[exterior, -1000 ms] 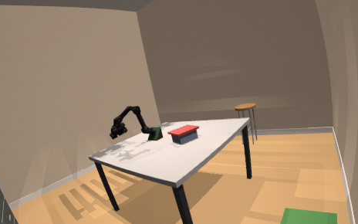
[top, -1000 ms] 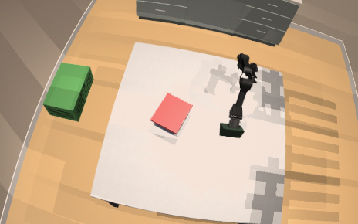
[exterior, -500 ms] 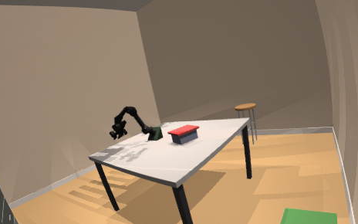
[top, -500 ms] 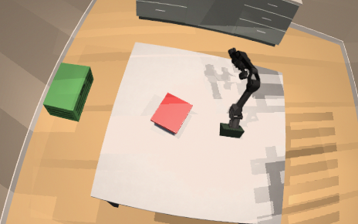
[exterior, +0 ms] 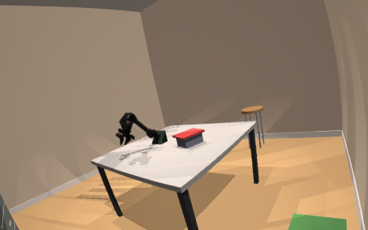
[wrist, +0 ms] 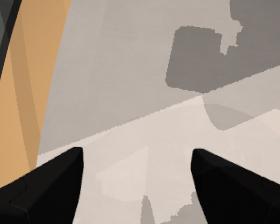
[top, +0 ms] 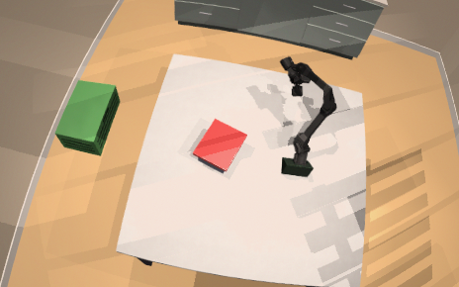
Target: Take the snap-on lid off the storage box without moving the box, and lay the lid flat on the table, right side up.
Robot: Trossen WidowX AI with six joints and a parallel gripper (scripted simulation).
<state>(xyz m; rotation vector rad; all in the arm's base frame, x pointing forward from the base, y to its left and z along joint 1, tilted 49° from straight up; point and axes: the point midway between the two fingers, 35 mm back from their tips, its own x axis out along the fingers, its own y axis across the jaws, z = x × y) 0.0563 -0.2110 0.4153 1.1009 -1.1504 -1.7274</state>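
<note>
The red lid is 380 mm ahead of my gripper tip, 460 mm to the left of it and 40 mm below it. From my gripper tip the other things lie so: grey storage box 380 mm ahead, 460 mm to the left, 90 mm below.
</note>
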